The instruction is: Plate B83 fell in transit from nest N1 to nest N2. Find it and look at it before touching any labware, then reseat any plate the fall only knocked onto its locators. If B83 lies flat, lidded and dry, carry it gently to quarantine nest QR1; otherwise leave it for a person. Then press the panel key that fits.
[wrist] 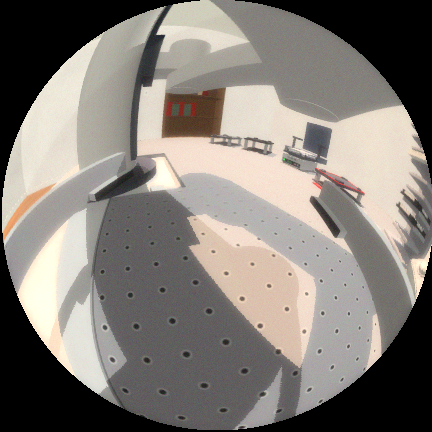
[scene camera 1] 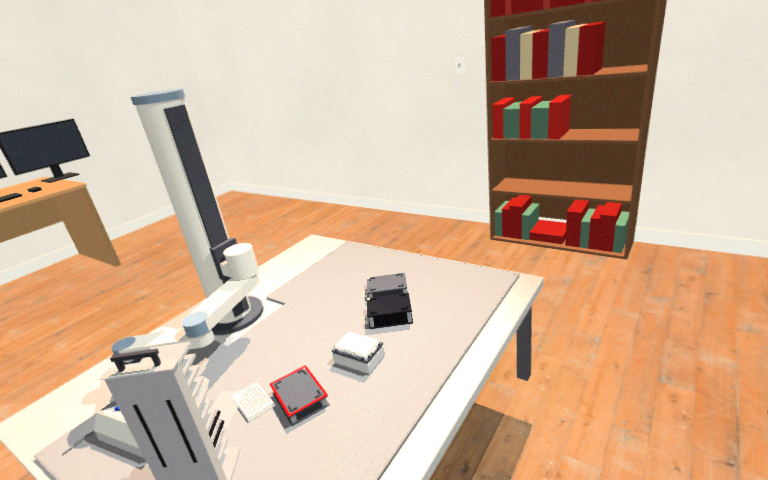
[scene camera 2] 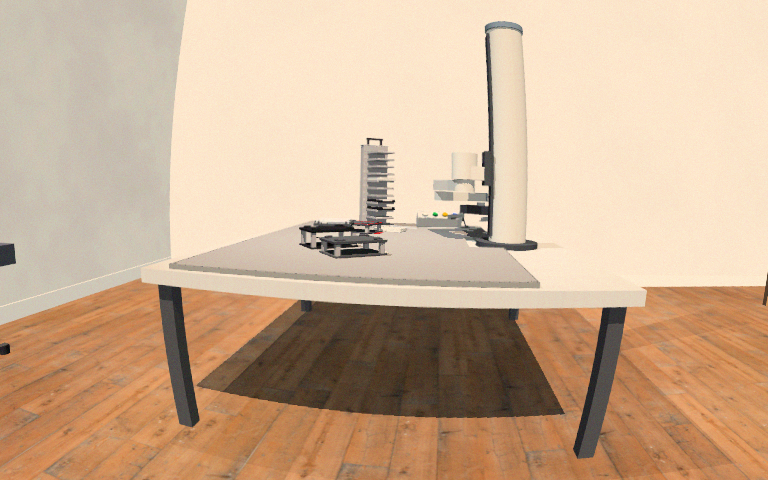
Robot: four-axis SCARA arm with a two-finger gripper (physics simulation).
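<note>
A white plate lies on the mat beside a red-edged nest; its label and lid cannot be made out. Another white plate sits on a pale grey device; whether it is fully seated is too small to tell. Two dark nests stand farther along the mat. My gripper is open and empty above the mat, near the column base and away from the plates. The key panel has coloured keys. Nest labels are not readable.
A tall shelved tower stands near the panel and partly hides it in scene camera 1. The arm's column rises at the table's side. A bookcase stands beyond the table.
</note>
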